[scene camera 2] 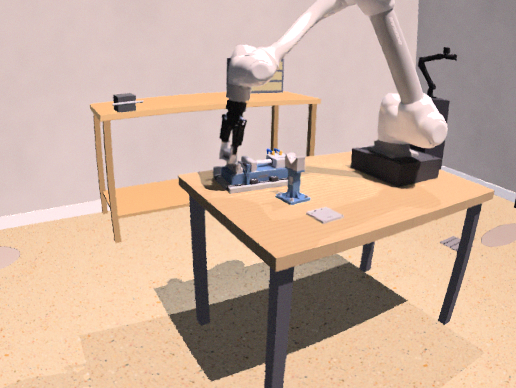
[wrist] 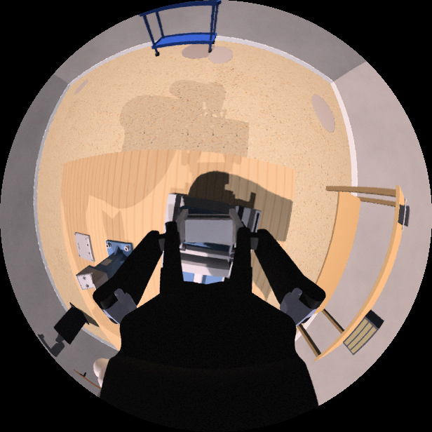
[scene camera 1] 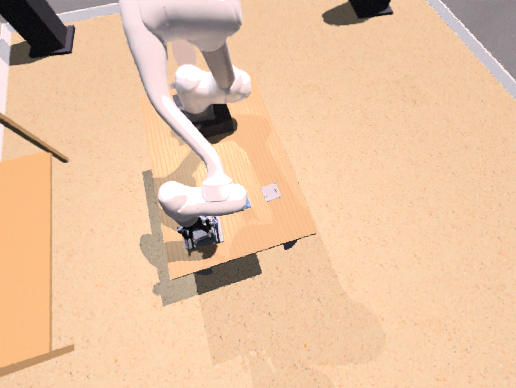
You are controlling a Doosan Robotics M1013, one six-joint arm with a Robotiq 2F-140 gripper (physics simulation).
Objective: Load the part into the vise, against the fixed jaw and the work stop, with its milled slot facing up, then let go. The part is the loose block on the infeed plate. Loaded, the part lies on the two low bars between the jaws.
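Places are measured from the arm's base along level axes (x ahead, y left, z up), in centimetres.
Pixels of known places: gripper, fingertip midpoint: (scene camera 2: 227, 161) (scene camera 1: 202, 237); arm's base, origin of the base link: (scene camera 2: 392, 152) (scene camera 1: 199, 109).
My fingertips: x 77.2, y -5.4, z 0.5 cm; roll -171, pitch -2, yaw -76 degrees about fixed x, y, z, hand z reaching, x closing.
Note:
For each thing: its middle in the pictures, then the offset to it from my fingertips. "spot": a spot on its surface instead. Level surfaces: height alone.
- vise, body centre: (scene camera 2: 256, 169) (scene camera 1: 199, 215) dx -12.7, dy -1.2, dz -4.9 cm
- infeed plate, body centre: (scene camera 2: 324, 214) (scene camera 1: 271, 192) dx -20.7, dy +38.3, dz -9.4 cm
- grey head, surface spot: (scene camera 2: 295, 162) spot: dx -16.5, dy +23.6, dz +4.5 cm
- table, its level: dz -9.9 cm
My gripper (scene camera 1: 200, 233) (scene camera 2: 230, 161) (wrist: 208, 217) points down over the end of the vise and is shut on the part. The part (wrist: 209, 232) is a grey block, held between the fingertips with a plain, flat face toward the wrist camera; its milled slot cannot be made out. The vise (scene camera 2: 260, 175) (wrist: 206, 256) is blue and grey and stands at the table's far left in the second scene view. The part is at the vise's jaws; whether it touches the low bars, fixed jaw or work stop is hidden. The infeed plate (scene camera 1: 271, 192) (scene camera 2: 325, 215) (wrist: 84, 246) bears no block.
A blue stand (scene camera 2: 294, 192) (wrist: 119, 247) with a grey head (scene camera 2: 295, 162) stands between vise and infeed plate. The arm's dark base (scene camera 2: 395, 165) is at the table's other end. A wooden bench (scene camera 2: 165, 102) with a dark box (scene camera 2: 124, 102) stands behind the table (scene camera 2: 380, 210).

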